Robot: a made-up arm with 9 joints. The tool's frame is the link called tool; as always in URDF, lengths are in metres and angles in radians. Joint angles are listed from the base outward.
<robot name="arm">
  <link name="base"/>
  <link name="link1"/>
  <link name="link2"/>
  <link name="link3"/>
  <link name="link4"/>
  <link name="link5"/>
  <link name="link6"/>
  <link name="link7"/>
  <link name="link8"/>
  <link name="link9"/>
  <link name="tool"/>
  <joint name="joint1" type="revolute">
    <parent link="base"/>
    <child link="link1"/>
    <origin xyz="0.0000 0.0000 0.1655" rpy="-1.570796 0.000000 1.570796"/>
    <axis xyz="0 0 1"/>
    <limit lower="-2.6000" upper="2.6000"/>
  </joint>
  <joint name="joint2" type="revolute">
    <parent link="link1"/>
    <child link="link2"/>
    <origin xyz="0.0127 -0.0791 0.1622" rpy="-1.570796 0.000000 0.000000"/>
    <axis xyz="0 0 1"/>
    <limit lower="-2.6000" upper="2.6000"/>
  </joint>
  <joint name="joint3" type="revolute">
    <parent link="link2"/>
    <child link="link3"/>
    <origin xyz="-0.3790 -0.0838 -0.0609" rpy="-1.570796 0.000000 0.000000"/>
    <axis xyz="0 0 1"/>
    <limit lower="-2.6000" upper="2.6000"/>
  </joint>
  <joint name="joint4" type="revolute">
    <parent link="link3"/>
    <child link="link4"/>
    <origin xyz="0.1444 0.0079 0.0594" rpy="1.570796 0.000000 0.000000"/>
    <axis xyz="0 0 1"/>
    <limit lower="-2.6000" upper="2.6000"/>
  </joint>
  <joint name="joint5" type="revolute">
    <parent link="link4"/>
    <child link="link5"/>
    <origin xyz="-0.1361 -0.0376 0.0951" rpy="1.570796 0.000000 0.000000"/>
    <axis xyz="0 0 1"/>
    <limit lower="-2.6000" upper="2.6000"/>
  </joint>
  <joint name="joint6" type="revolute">
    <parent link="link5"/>
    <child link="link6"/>
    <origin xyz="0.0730 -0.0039 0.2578" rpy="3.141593 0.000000 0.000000"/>
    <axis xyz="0 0 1"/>
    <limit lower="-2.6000" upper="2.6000"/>
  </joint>
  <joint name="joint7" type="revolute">
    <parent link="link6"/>
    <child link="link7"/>
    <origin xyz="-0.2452 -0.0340 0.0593" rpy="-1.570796 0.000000 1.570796"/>
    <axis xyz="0 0 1"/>
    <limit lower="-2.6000" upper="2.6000"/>
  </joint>
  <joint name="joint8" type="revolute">
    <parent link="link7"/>
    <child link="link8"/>
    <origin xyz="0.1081 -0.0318 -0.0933" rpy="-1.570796 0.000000 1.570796"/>
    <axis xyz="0 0 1"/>
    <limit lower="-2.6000" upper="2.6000"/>
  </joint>
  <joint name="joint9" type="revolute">
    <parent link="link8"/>
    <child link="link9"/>
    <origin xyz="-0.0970 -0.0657 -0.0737" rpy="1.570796 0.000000 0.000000"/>
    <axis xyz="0 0 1"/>
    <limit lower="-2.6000" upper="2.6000"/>
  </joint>
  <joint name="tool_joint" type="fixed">
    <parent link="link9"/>
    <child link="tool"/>
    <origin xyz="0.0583 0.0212 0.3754" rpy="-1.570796 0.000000 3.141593"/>
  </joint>
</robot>
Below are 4 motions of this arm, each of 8 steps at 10 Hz.
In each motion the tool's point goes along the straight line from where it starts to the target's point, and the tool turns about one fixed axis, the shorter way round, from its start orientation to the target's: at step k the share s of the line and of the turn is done. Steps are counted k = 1, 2, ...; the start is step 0. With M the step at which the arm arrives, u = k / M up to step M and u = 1 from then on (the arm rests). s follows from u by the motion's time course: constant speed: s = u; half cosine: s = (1 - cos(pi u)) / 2; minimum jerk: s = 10 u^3 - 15 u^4 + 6 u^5.
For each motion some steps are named. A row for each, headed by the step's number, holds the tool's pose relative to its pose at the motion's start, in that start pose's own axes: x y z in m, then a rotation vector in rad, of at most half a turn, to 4 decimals.
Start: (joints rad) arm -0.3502 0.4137 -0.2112 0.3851 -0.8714 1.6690 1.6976 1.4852 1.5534
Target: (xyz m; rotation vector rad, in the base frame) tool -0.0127 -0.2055 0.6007 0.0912 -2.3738 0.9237
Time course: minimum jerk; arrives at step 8
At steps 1, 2, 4, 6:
1: -0.0065 -0.0020 0.0049 -0.0175 -0.0104 -0.0056
2: -0.0421 -0.0127 0.0314 -0.1126 -0.0669 -0.0363
4: -0.2034 -0.0615 0.1516 -0.5440 -0.3233 -0.1755
6: -0.3647 -0.1102 0.2718 -0.9753 -0.5797 -0.3147

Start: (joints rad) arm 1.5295 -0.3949 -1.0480 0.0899 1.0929 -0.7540 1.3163 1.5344 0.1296
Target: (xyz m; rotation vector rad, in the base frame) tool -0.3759 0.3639 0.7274 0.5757 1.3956 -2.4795
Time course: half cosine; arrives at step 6
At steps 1, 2, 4, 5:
1: -0.0062 0.0038 -0.0077 -0.0382 -0.0415 -0.0161
2: -0.0233 0.0142 -0.0287 -0.1425 -0.1548 -0.0602
4: -0.0699 0.0425 -0.0860 -0.4274 -0.4644 -0.1807
5: -0.0870 0.0529 -0.1070 -0.5317 -0.5778 -0.2248

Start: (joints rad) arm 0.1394 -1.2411 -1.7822 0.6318 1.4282 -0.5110 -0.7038 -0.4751 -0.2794
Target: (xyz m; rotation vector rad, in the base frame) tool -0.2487 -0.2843 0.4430 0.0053 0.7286 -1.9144
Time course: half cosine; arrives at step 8
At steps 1, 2, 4, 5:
1: 0.0121 0.0040 -0.0126 -0.0149 0.0670 0.0262
2: 0.0464 0.0153 -0.0484 -0.0572 0.2578 0.1008
4: 0.1586 0.0523 -0.1651 -0.1954 0.8802 0.3440
5: 0.2193 0.0723 -0.2283 -0.2702 1.2170 0.4757

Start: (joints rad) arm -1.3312 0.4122 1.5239 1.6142 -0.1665 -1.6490 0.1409 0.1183 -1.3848
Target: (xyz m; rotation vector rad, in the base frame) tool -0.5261 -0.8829 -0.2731 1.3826 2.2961 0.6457
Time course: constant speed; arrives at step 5
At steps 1, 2, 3, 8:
1: 0.0170 0.0217 -0.0562 0.0585 -0.1603 0.0353
2: 0.0340 0.0435 -0.1123 0.1171 -0.3205 0.0705
3: 0.0510 0.0652 -0.1685 0.1756 -0.4808 0.1058
8: 0.0850 0.1087 -0.2808 0.2927 -0.8013 0.1763

